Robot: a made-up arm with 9 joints. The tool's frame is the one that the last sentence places.
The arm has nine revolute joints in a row. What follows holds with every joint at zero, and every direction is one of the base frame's. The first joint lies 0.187 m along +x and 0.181 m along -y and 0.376 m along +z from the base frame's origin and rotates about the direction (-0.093, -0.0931, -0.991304). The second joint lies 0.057 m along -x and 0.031 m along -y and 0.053 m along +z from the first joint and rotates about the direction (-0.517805, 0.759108, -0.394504). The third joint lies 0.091 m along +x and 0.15 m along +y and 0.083 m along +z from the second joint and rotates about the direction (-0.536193, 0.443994, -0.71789). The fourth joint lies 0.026 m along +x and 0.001 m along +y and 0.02 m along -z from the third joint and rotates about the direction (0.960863, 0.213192, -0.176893). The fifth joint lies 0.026 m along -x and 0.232 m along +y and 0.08 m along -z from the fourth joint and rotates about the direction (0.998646, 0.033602, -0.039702). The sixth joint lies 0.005 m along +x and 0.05 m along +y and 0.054 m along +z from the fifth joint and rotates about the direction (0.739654, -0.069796, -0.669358). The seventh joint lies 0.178 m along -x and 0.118 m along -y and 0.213 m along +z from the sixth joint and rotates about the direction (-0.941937, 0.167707, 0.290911). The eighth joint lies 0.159 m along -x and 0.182 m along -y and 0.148 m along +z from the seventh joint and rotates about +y. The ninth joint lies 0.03 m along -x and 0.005 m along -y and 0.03 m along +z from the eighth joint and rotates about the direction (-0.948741, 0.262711, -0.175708). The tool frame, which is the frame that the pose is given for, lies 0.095 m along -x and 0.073 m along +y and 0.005 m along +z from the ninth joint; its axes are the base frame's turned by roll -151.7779, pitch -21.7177 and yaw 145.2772 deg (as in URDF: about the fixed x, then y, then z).
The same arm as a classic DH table. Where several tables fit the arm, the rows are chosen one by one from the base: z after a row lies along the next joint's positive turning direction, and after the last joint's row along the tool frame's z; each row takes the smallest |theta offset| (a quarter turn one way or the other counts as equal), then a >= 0, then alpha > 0; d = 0 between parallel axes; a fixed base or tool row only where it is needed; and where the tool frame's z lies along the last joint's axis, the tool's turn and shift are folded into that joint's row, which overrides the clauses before.
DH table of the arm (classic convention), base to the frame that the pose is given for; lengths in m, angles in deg. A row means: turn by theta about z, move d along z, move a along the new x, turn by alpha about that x. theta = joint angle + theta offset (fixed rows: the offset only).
base (fixed): d 0.3451, theta0 -44.97, a 0.2602, alpha 172.44
joint 1: d -0.0761, theta0 -76.21, a -0.0711, alpha 68.37
joint 2: d 0.3707, theta0 17.97, a 0.0976, alpha -26.12
joint 3: d -0.3630, theta0 -89.68, a -0.0125, alpha -107.07
joint 4: d 1.0591, theta0 18.63, a 0.0774, alpha -13.16
joint 5: d -0.9389, theta0 -60.99, a 0.0413, alpha 40.28
joint 6: d -0.5091, theta0 21.88, a -0.1233, alpha 154.57
joint 7: d 0.0335, theta0 -78.88, a 0.0945, alpha -80.35
joint 8: d -0.2268, theta0 -27.66, a 0.0350, alpha 74.77
joint 9: d 0.1643, theta0 -62.14, a -0.0304, alpha 53.11
tool (fixed): d -0.0515, theta0 93.30, a 0.0000, alpha 0.00

